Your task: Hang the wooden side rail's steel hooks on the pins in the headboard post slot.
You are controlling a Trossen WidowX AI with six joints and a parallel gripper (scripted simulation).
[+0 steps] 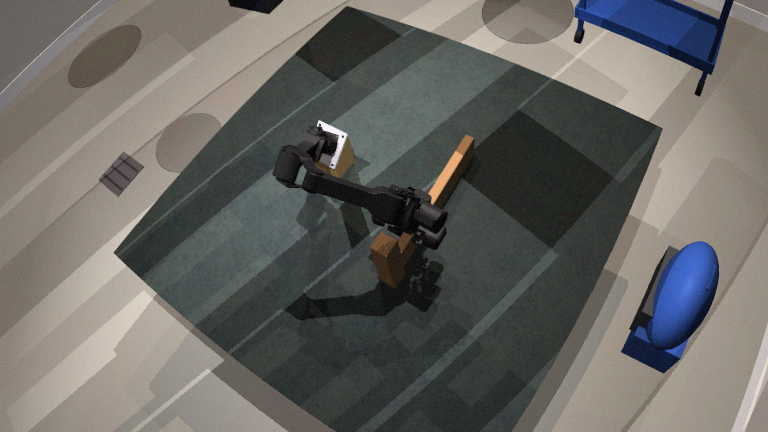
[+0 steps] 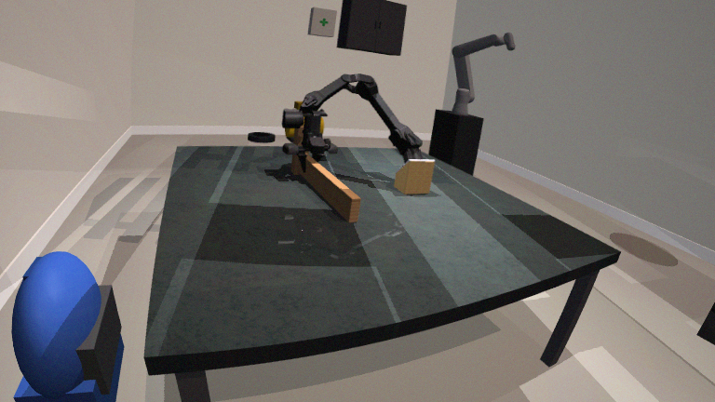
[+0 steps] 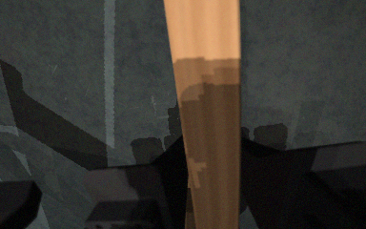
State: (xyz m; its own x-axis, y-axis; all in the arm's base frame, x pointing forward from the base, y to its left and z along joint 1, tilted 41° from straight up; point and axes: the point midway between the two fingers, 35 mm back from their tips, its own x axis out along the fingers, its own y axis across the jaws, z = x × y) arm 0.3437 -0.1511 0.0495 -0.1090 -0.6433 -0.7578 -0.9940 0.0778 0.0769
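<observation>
My gripper tip is 100 mm to the left of the headboard post and 50 mm below it.
</observation>
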